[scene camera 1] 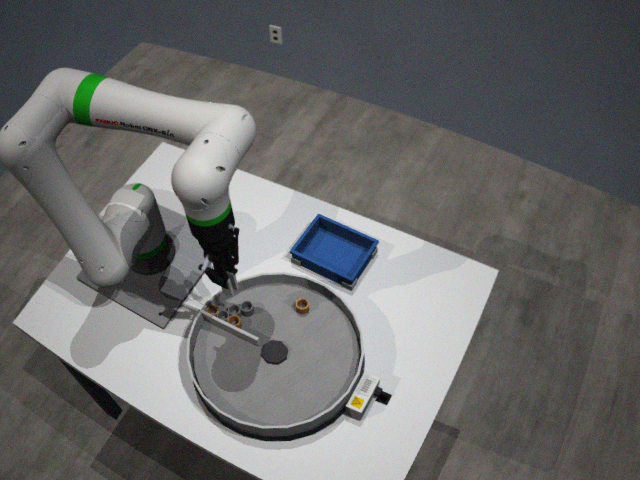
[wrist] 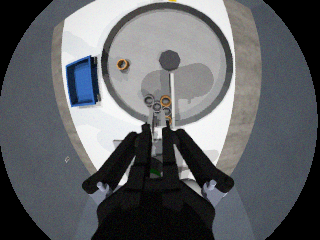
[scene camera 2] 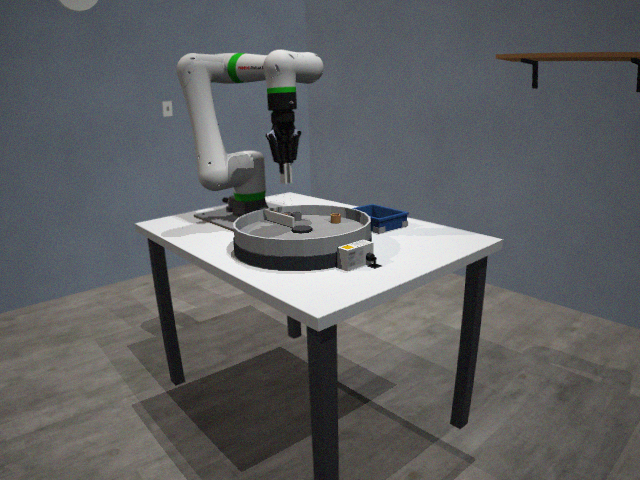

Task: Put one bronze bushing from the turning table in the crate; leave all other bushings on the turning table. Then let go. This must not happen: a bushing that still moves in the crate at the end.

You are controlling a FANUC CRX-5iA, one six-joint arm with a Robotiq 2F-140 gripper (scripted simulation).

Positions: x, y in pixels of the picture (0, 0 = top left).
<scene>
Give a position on a blue crate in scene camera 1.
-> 335, 251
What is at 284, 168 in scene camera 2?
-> My gripper.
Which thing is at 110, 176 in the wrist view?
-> My gripper.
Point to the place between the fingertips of my gripper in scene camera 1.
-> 231, 290
</scene>
